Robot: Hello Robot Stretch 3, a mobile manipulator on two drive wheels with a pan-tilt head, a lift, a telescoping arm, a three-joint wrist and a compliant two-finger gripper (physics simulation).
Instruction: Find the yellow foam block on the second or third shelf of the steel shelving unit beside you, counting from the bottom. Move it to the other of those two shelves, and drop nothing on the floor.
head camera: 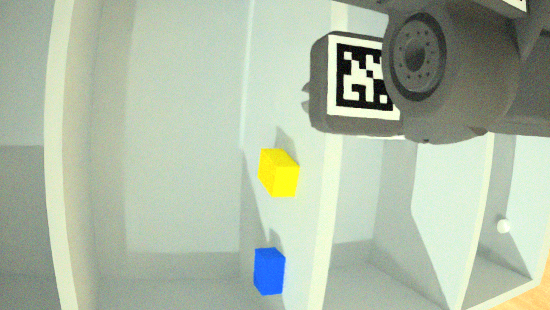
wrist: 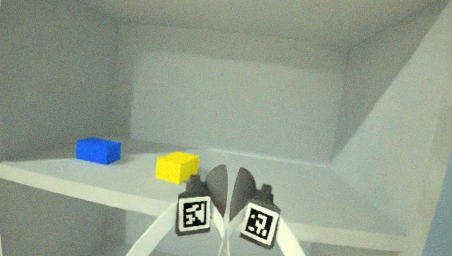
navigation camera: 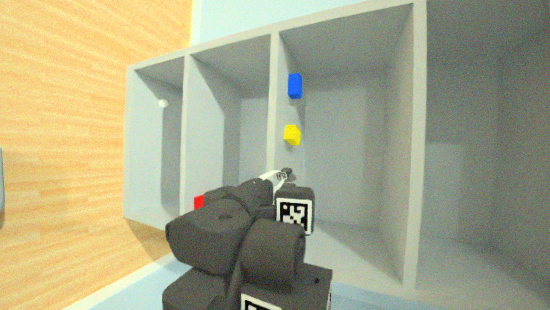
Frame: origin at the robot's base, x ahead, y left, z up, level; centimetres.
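Seen in the pictures: gripper, fingertip midpoint: (navigation camera: pixel 289 179).
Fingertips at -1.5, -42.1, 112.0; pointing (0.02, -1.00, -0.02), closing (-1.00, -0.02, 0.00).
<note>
A point is followed by its place in that frame, as x, y, z.
The yellow foam block (head camera: pixel 279 173) @[10.8, -72.9, 102.9] (navigation camera: pixel 292 135) @[10.9, -72.9, 102.8] (wrist: pixel 177 167) stands on the third shelf (head camera: pixel 306 220) @[18.6, -68.2, 99.1] (navigation camera: pixel 272 100) @[23.3, -63.8, 97.5] (wrist: pixel 100 193) from the bottom. My gripper (navigation camera: pixel 286 174) @[-1.5, -42.1, 112.0] (wrist: pixel 230 184) @[-1.5, -42.1, 112.0] is shut or very nearly shut, with nothing between its fingertips. Its tips are at the front of the third shelf, to the right of the yellow block in the wrist view and apart from it. In the head view my wrist hides the fingers. The second shelf (head camera: pixel 445 200) @[19.4, -76.5, 53.4] (navigation camera: pixel 207 125) @[16.9, -77.3, 53.4] is one level lower.
A blue block (head camera: pixel 269 271) @[31.8, -76.6, 102.4] (navigation camera: pixel 295 86) @[32.1, -76.6, 102.5] (wrist: pixel 98 151) stands left of the yellow one in the wrist view. A red block (navigation camera: pixel 198 202) @[-22.5, -68.3, 56.2] is on the second shelf, partly hidden by my wrist. A white ball (head camera: pixel 503 226) @[33.4, -82.1, 10.1] (navigation camera: pixel 163 103) @[33.4, -82.2, 10.1] lies on the bottom shelf.
</note>
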